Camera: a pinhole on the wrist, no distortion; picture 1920 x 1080 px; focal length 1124.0 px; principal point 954.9 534.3 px. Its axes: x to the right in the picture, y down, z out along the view. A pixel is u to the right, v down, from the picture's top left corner.
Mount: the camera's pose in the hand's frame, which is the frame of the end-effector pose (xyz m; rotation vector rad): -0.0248 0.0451 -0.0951 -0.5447 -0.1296 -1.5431
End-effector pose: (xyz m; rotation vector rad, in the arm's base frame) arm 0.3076 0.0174 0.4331 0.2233 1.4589 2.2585
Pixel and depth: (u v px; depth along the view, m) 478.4 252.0 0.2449
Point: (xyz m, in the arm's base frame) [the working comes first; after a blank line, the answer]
In the camera's frame: -0.1038 -0.0615 0.2449

0.2978 -0.0031 0.6942
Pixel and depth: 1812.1 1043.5 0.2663
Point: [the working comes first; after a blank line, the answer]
In the camera's frame: 0.2031 0.1206 0.2663

0.2371 0.2640 0.4644
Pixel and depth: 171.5 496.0 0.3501
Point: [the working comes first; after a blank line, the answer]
In the camera's frame: -0.2440 -0.0119 0.3501

0.1992 -0.0129 0.8470
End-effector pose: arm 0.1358 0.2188 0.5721 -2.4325 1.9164 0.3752
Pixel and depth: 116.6 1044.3 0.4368
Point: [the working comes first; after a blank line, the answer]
In the camera's frame: -0.3258 0.1982 0.4368

-0.3134 -0.1396 0.4855
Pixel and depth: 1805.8 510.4 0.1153
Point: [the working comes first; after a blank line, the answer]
In the camera's frame: 0.0873 -0.0025 0.1153

0.1171 0.2165 0.5313
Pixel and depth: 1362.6 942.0 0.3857
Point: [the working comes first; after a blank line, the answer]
In the camera's frame: 0.1399 0.1399 0.3857

0.0717 0.0404 0.2802
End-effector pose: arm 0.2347 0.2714 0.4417 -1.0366 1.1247 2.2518
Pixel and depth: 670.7 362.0 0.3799
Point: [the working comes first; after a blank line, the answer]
In the camera's frame: -0.0961 -0.0582 0.3799

-0.0512 0.2723 0.6628
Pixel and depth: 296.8 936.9 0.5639
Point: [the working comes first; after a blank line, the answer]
In the camera's frame: -0.3302 0.2020 0.5639

-0.4068 0.1223 0.5766
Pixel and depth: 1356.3 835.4 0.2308
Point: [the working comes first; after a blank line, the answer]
In the camera's frame: 0.0824 0.0618 0.2308

0.0792 0.3406 0.4464
